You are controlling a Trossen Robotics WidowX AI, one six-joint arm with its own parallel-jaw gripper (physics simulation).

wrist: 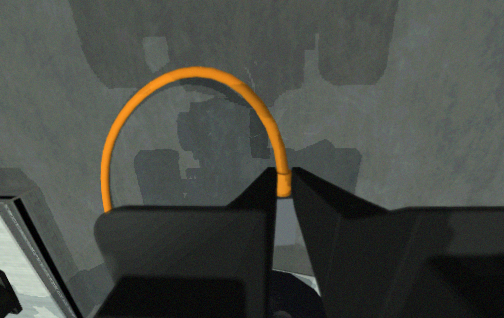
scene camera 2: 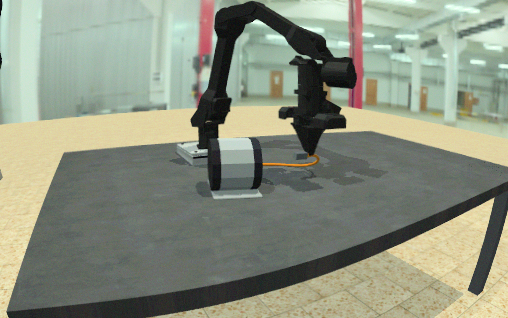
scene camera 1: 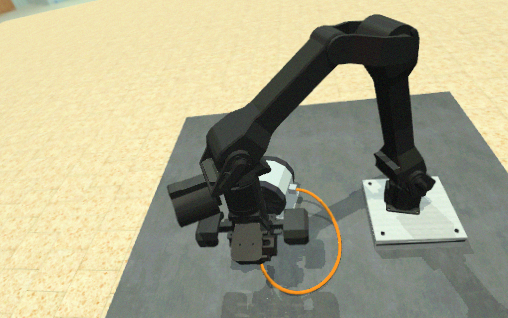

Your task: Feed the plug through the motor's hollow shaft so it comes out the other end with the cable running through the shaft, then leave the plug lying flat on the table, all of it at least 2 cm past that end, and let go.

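Frame: origin at the arm's base, x ahead, y left, z up, level; centimetres.
Where they show: gripper, fingertip midpoint: [wrist: 282, 175] [scene camera 2: 309, 155]; arm's base, origin of the base link: [scene camera 1: 402, 201].
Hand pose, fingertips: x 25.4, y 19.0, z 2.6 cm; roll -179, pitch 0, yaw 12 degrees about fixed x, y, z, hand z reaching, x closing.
Things, the pixels of their centre, and the offset from my fingertips. "spot": a spot on its surface instead. Level surfaces: height alone.
- grey plug, body centre: [wrist: 281, 215] [scene camera 2: 300, 155] dx +0.5, dy -2.5, dz +0.1 cm
- motor, body centre: [scene camera 2: 233, 164] [scene camera 1: 269, 186] dx +3.0, dy -17.9, dz -0.6 cm
- small block, surface spot: [scene camera 1: 293, 187] spot: dx -2.8, dy -17.5, dz +0.3 cm
- thin pale foot plate, body centre: [scene camera 2: 233, 188] dx +3.3, dy -17.9, dz -5.6 cm
- dark grey table, its level: dz -5.7 cm
My gripper [scene camera 2: 311, 153] [wrist: 282, 175] points straight down and is shut on the rear of the grey plug [scene camera 2: 301, 156] [wrist: 286, 222], at its orange sleeve. The plug is about level, a little above the table, with its free end towards the motor. In scene camera 1 the gripper body hides the plug and fingertips. The motor [scene camera 1: 276, 173] [scene camera 2: 236, 162] [wrist: 295, 295], a white drum with black ends, lies on its side; the plug is outside it, apart from its near end. The shaft opening is mostly hidden. The orange cable [scene camera 1: 340, 242] [scene camera 2: 287, 164] [wrist: 196, 72] loops from the plug back to a small block [scene camera 1: 293, 187] beside the motor.
The arm's white base plate [scene camera 1: 415, 231] [scene camera 2: 186, 149] [wrist: 17, 240] is on the robot side of the motor. The motor stands on a thin pale foot plate [scene camera 2: 237, 195]. The dark grey table [scene camera 1: 165, 250] [scene camera 2: 150, 240] [wrist: 440, 125] carries the arm's shadows.
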